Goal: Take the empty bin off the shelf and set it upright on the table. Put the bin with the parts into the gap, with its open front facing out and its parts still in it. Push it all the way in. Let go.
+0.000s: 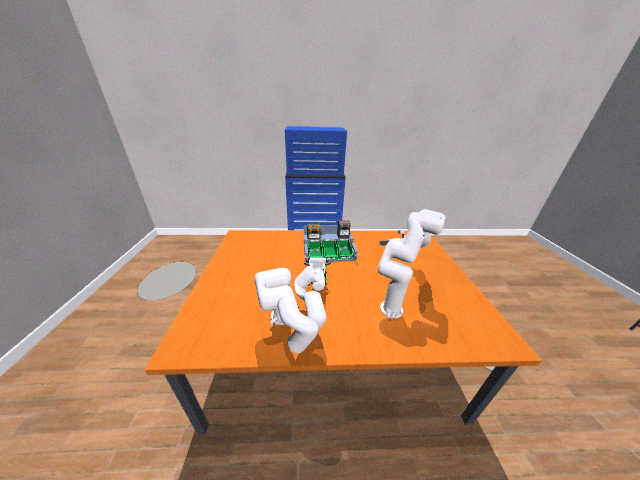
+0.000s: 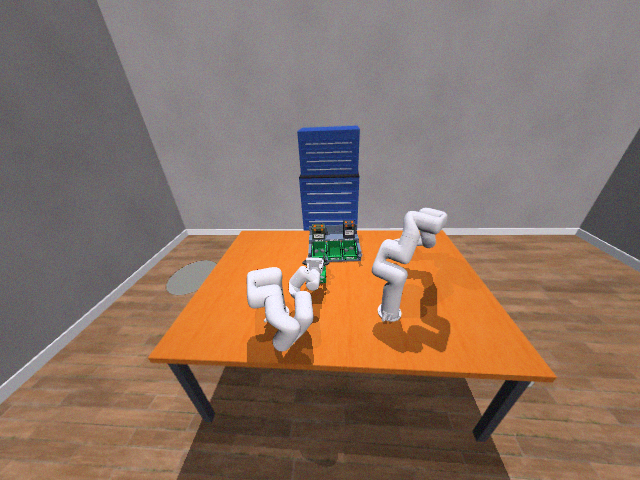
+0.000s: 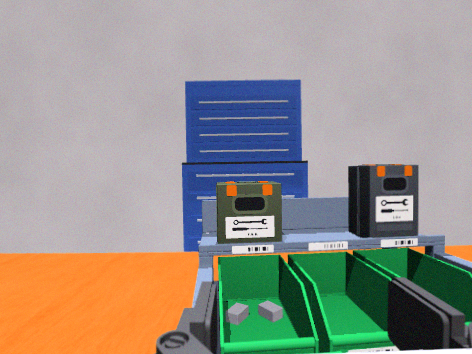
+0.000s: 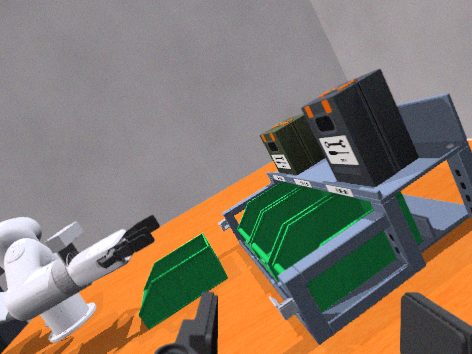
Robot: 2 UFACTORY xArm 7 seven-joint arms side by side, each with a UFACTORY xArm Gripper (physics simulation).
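Places are measured from the left arm's base along level axes (x ahead, y left, z up), in centimetres.
Pixels of known places: left gripper, between the fingertips: (image 1: pixel 316 255) (image 2: pixel 316 255) (image 3: pixel 302 309) (image 4: pixel 154 226); right gripper, between the fingertips: (image 1: pixel 380 243) (image 4: pixel 308 323); left arm's base, origin of its link: (image 4: pixel 74 323); right arm's base, origin of its link: (image 1: pixel 391 309) (image 2: pixel 389 312).
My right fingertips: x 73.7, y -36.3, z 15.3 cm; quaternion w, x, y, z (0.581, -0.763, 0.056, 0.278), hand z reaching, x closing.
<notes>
Ahead of a thing's pixels: the offset from my right fingertips to its top centre. Level surfaces: height alone.
The shelf rack (image 3: pixel 290 246) (image 4: pixel 307 312) holds three green bins. The left bin @[dx -13.2, dy +44.9, dz -7.2 cm] (image 3: pixel 250 275) (image 1: pixel 314 250) has two grey parts. The middle bin @[dx -7.7, dy +35.2, dz -7.2 cm] (image 3: pixel 345 310) (image 1: pixel 329 249) shows a bare floor. The right bin (image 3: pixel 425 275) (image 1: pixel 345 249) shows partly; its contents are hidden. Another green bin @[dx -34.1, dy +33.5, dz -7.8 cm] (image 4: pixel 182 285) (image 1: pixel 324 277) (image 2: pixel 323 274) stands on the table before the rack; its contents are hidden. My left gripper (image 3: pixel 302 309) (image 4: pixel 154 226) is open in front of the rack, facing the left and middle bins. My right gripper (image 4: pixel 308 323) is open and empty, off the rack's right side.
A green-grey tool case @[dx -4.6, dy +50.0, dz +4.5 cm] (image 3: pixel 249 205) (image 4: pixel 282 145) and a dark tool case @[dx +6.6, dy +29.8, dz +7.0 cm] (image 3: pixel 385 200) (image 4: pixel 355 130) stand on the rack's top board. The orange table @[dz -15.3 cm] (image 1: pixel 351 335) (image 2: pixel 351 341) carries both arms. A blue cabinet (image 1: pixel 315 175) (image 2: pixel 328 175) (image 3: pixel 243 120) stands behind the table.
</notes>
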